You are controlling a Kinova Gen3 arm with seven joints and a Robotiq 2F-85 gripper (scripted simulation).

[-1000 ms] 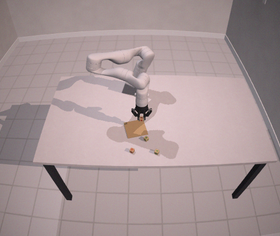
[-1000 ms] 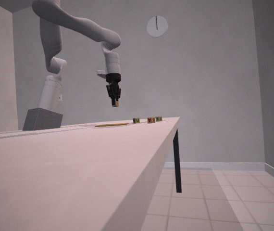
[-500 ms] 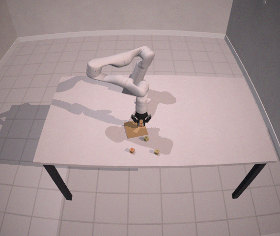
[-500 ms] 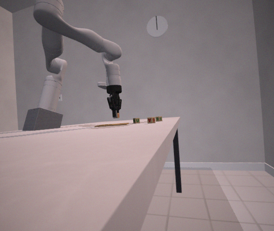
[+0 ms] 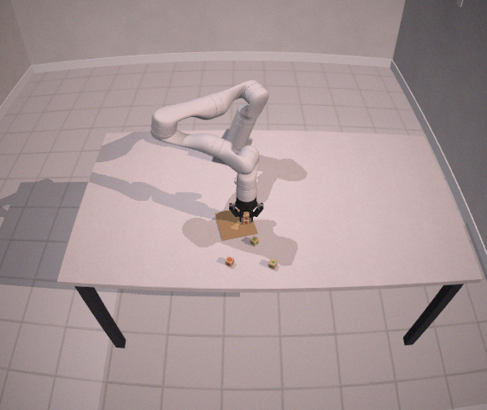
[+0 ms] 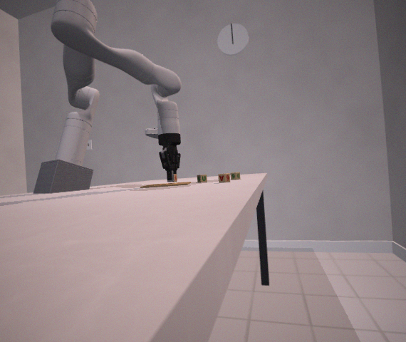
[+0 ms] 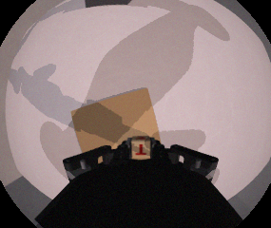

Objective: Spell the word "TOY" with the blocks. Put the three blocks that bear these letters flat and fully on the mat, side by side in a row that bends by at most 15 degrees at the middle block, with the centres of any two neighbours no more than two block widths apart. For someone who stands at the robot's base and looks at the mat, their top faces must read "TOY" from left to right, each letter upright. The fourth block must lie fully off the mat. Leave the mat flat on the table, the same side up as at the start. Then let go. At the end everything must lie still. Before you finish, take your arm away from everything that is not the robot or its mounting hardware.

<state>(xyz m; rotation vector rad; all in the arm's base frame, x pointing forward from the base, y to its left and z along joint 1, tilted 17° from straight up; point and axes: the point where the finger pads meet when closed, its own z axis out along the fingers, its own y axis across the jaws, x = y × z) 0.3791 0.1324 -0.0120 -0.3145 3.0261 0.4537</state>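
Now: hand 4 cm to the left of the mat, 3 cm above it and 1 cm short of it.
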